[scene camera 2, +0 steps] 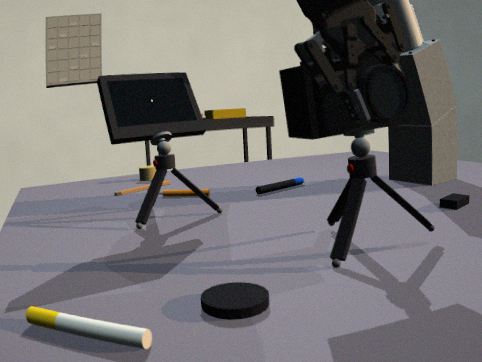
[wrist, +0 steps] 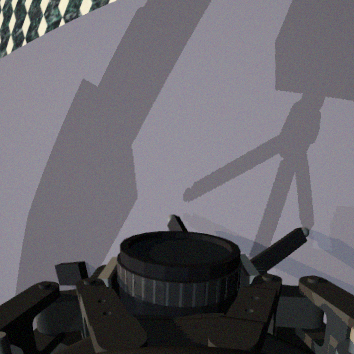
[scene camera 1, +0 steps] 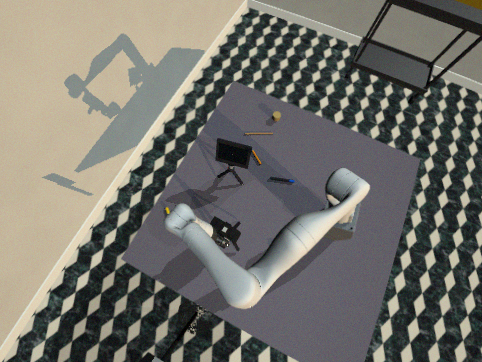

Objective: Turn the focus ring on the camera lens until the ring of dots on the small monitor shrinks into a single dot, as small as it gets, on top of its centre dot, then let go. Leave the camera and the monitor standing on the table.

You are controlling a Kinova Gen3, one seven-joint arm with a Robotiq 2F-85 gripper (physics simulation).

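Places are measured from the arm's base along level axes (x right, y up, z back), in millimetres.
Where they show: gripper, fingertip midpoint: (scene camera 2: 384,108) (wrist: 178,271).
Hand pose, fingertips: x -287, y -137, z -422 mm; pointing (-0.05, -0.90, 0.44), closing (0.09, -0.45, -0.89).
Things, the pixels of their centre, and the offset from my fingertips. Level surfaces: height alone.
- small monitor, body centre: (scene camera 2: 150,156) (scene camera 1: 234,158) dz -120, dx +430, dy -69 mm
- table, surface height: dy -168 mm
- black disc, body centre: (scene camera 2: 235,299) dz -197, dx +0, dy -163 mm
- yellow stick, body centre: (scene camera 2: 83,326) dz -334, dx +8, dy -160 mm
- blue-tipped marker, body centre: (scene camera 2: 281,185) (scene camera 1: 282,179) dz +170, dx +446, dy -160 mm
- orange stick, body centre: (scene camera 2: 176,193) (scene camera 1: 254,154) dz -33, dx +536, dy -162 mm
- thin pencil, body centre: (scene camera 2: 143,187) (scene camera 1: 258,133) dz -61, dx +681, dy -165 mm
- small yellowish cylinder, body centre: (scene camera 2: 148,173) (scene camera 1: 276,116) dz +2, dx +832, dy -151 mm
- black block, body centre: (wrist: 71,273) (scene camera 2: 454,201) dz +287, dx +76, dy -161 mm
The black camera (scene camera 1: 218,223) (scene camera 2: 301,102) stands on a small tripod (scene camera 2: 361,167) on the table. My gripper (scene camera 2: 361,95) (wrist: 178,271) is shut on the ribbed focus ring (wrist: 179,291) of its lens, one fingertip on each side. In the wrist view the lens front (wrist: 180,250) faces out between the fingers. The small monitor (scene camera 1: 233,153) (scene camera 2: 152,102) stands upright on its own tripod (scene camera 1: 230,172) (scene camera 2: 164,161). Its dark screen shows one small pale dot near the middle; no separate ring of dots can be made out.
On the table (scene camera 1: 320,155) (scene camera 2: 280,230) lie a black disc (scene camera 2: 235,300), a white and yellow stick (scene camera 2: 90,328), a blue-tipped marker (scene camera 1: 281,179) (scene camera 2: 280,185), an orange stick (scene camera 1: 256,157) (scene camera 2: 186,192), a thin pencil (scene camera 1: 258,133) (scene camera 2: 142,188), a small yellowish cylinder (scene camera 1: 276,116) (scene camera 2: 146,173) and a black block (scene camera 2: 454,201) (wrist: 71,273).
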